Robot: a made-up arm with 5 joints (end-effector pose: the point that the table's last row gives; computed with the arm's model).
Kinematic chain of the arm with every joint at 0, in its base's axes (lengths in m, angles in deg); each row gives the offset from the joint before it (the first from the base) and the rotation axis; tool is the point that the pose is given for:
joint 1: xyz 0 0 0.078 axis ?
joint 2: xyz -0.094 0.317 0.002 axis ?
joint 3: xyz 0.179 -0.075 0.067 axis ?
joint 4: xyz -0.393 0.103 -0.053 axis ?
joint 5: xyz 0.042 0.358 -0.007 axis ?
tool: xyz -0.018 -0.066 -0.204
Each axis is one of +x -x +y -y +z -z.
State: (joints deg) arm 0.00 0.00 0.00 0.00 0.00
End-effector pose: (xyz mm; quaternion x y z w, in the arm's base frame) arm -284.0 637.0 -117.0 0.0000 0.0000 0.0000 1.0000
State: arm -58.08 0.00 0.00 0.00 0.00
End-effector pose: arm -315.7 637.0 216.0 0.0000 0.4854 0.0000 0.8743
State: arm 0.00 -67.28 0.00 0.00 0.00
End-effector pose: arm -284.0 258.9 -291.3 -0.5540 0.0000 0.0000 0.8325
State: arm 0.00 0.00 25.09 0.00 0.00
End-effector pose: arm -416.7 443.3 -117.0 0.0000 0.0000 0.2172 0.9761
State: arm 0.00 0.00 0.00 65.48 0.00
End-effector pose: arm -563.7 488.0 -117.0 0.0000 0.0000 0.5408 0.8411
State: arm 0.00 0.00 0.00 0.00 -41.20
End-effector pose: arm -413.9 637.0 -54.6 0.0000 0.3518 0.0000 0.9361
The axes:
joint 1: -y
joint 2: +x
joint 3: +z
joint 4: +z
joint 5: -y

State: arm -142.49 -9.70 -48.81 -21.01 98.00
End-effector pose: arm -212.9 475.6 -76.2 -0.4577 0.2645 0.3471 0.7746
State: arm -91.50 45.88 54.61 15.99 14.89
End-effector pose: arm -240.3 341.2 560.9 0.6167 0.2891 0.0641 0.7294
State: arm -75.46 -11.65 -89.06 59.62 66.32
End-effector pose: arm -45.6 754.0 -469.0 -0.2710 0.0510 0.0100 0.9612
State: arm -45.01 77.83 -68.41 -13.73 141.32
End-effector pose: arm 401.2 204.8 -16.5 -0.5365 -0.1617 -0.4446 0.6988
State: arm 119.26 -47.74 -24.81 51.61 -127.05
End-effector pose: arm 392.3 689.0 -227.6 0.0379 0.1540 -0.4455 0.8811
